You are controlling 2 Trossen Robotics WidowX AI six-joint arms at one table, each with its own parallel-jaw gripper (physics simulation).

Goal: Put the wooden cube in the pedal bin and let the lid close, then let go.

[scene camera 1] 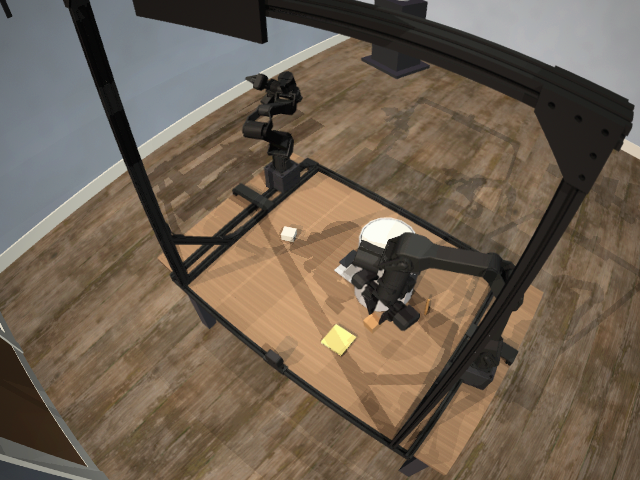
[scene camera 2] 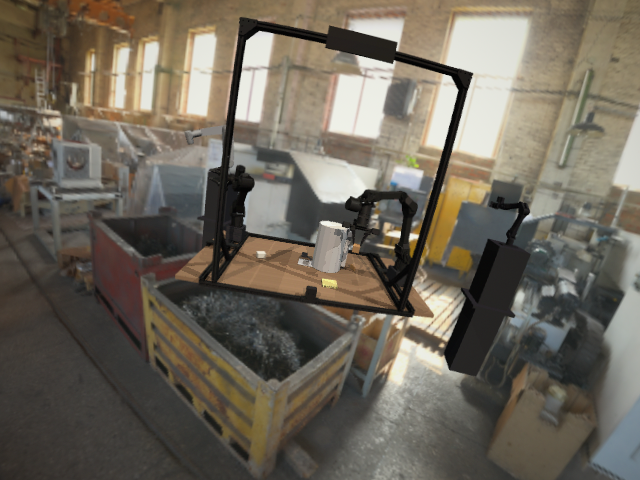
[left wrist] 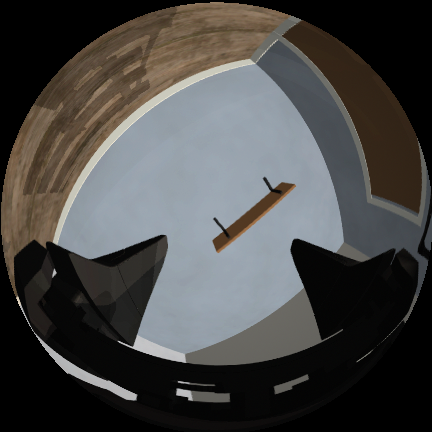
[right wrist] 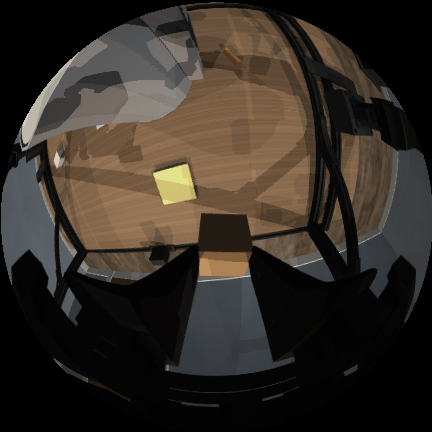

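Where they show: left gripper, fingertip midpoint: [scene camera 1: 251, 80] [scene camera 2: 209, 174] [left wrist: 232, 244]; right gripper, fingertip midpoint: [scene camera 1: 375, 319] [scene camera 2: 356, 245] [right wrist: 224, 251]; left arm's base at its link origin: [scene camera 1: 281, 165] [scene camera 2: 236, 225]; right arm's base at its link origin: [scene camera 1: 482, 360] [scene camera 2: 400, 269] [right wrist: 360, 113].
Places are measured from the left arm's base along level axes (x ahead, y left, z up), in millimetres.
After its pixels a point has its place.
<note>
The wooden cube [scene camera 1: 371, 322] @[z 122, x 686, y -381 mm] [scene camera 2: 356, 248] @[z 110, x 684, y -390 mm] [right wrist: 224, 264] @[z 123, x 686, y -373 mm] is held between the fingertips of my right gripper [scene camera 1: 375, 315] @[z 119, x 687, y -365 mm] [right wrist: 224, 251] @[z 119, x 687, y -365 mm], which is shut on it. The cube is above the table, beside the pedal bin. The pedal bin [scene camera 2: 326, 250] @[z 23, x 557, y -237 mm] [right wrist: 125, 95] @[z 63, x 616, y -232 mm] is a tall white-grey cylinder; in scene camera 1 the arm covers much of it. Its round white top [scene camera 1: 383, 229] @[z 150, x 543, y -134 mm] looks shut. Its pedal [scene camera 1: 343, 271] @[z -101, x 444, y -177 mm] [scene camera 2: 303, 262] @[z -101, x 448, y -157 mm] sticks out low at the left of the bin. My left gripper [left wrist: 232, 244] @[z 274, x -234, y 89 mm] is open and empty, raised far from the bin and facing a wall.
A yellow block [scene camera 1: 338, 339] @[z -94, x 592, y -387 mm] [scene camera 2: 329, 283] @[z -94, x 591, y -397 mm] [right wrist: 175, 184] @[z -94, x 595, y -385 mm] lies near the front table edge. A small white block [scene camera 1: 288, 234] @[z -76, x 210, y -191 mm] [scene camera 2: 261, 254] @[z -81, x 207, y -200 mm] [right wrist: 59, 158] @[z -79, x 225, y -190 mm] lies to the left. A thin orange piece [scene camera 1: 427, 306] @[z -80, x 747, y -126 mm] [right wrist: 232, 56] @[z -82, x 743, y -128 mm] is right of the bin. A black frame surrounds the table.
</note>
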